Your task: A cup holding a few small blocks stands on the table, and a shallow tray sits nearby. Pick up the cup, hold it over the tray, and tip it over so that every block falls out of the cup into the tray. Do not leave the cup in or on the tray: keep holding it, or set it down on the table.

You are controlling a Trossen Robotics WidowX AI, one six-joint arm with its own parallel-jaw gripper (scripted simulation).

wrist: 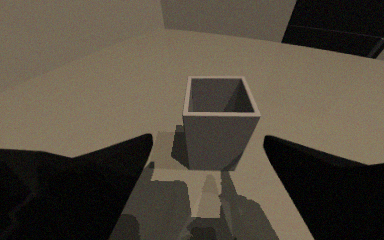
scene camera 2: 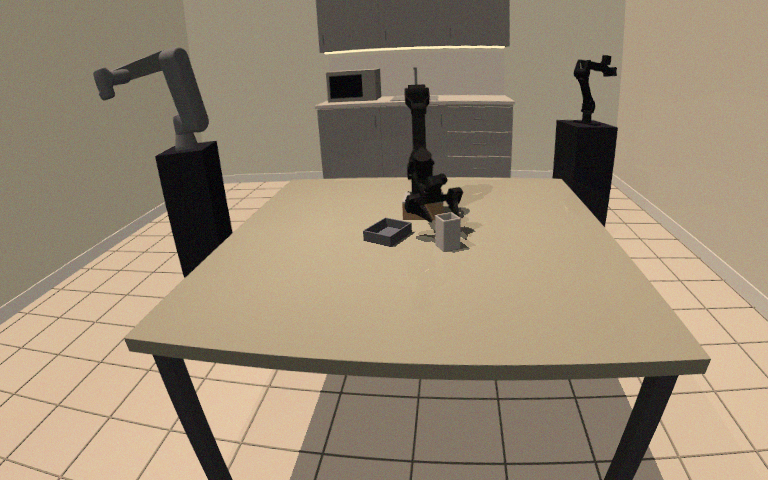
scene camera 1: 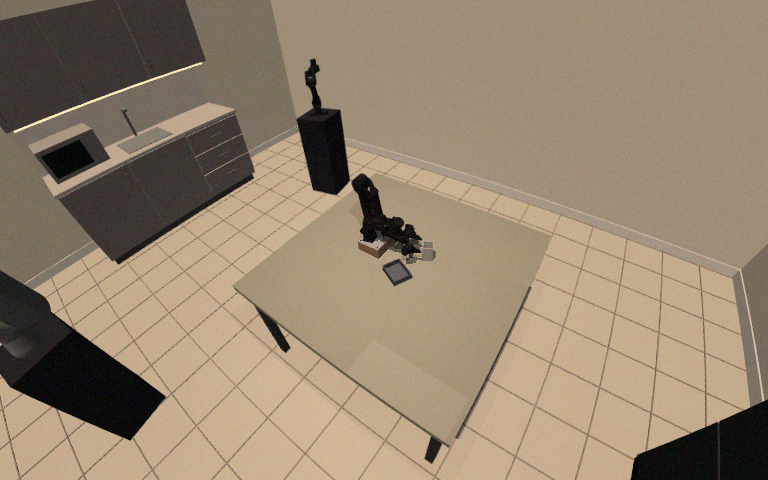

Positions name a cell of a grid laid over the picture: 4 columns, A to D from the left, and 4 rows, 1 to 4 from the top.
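Gripper (scene camera 2: C2) (wrist: C3) open, holding nothing. Grey square cup (wrist: C2) visible.
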